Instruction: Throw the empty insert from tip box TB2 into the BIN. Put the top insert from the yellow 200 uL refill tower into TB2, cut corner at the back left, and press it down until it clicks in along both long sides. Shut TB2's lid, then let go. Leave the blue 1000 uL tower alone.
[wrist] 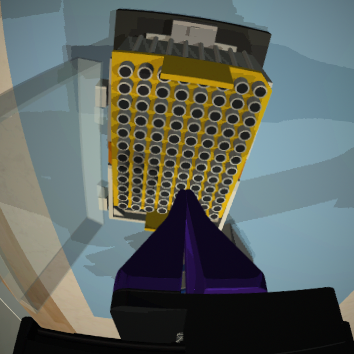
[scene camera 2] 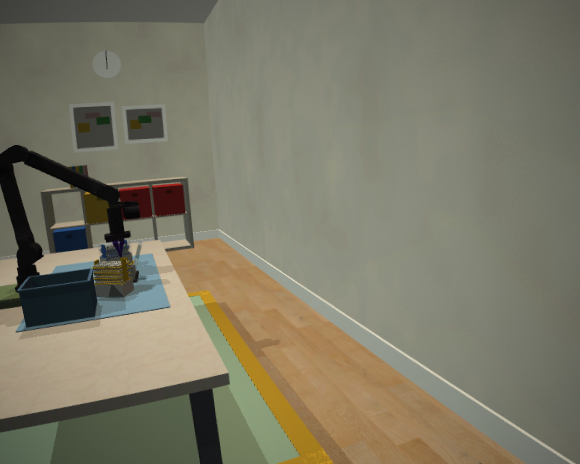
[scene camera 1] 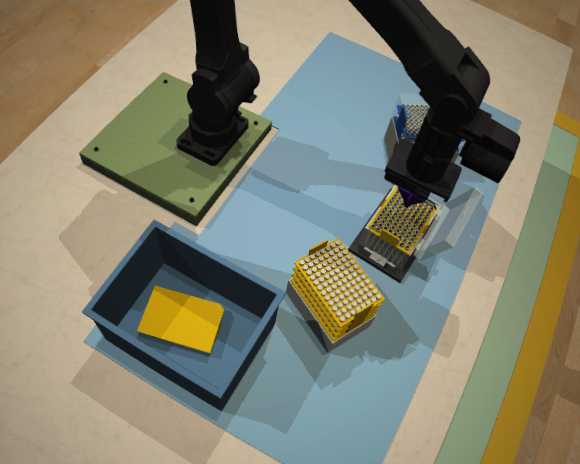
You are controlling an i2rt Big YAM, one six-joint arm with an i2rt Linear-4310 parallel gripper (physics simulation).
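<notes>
TB2 (scene camera 1: 397,271) (wrist: 145,25) stands with its clear lid (scene camera 1: 454,217) (wrist: 90,140) open. A yellow insert with tips (scene camera 1: 402,220) (wrist: 180,120) lies in it. Its latch end looks raised above the grey ribs and its other end lower, inside the rim; whether the long sides are clicked in cannot be told. My gripper (scene camera 1: 408,205) (scene camera 2: 119,255) (wrist: 184,197) is shut and empty, fingertips over the insert's end away from the latch; contact is unclear. The yellow tower (scene camera 1: 340,282) (scene camera 2: 111,272) is nearby. A yellow insert without tips (scene camera 1: 182,320) lies in the BIN (scene camera 1: 192,267) (scene camera 2: 60,302).
The blue tower (scene camera 1: 416,119) stands behind TB2, partly hidden by the wrist. The yellow tower stands between TB2 and the BIN. The arm's base is on a green plate (scene camera 1: 135,125). The lid stands up along one long side of TB2, close to the wrist.
</notes>
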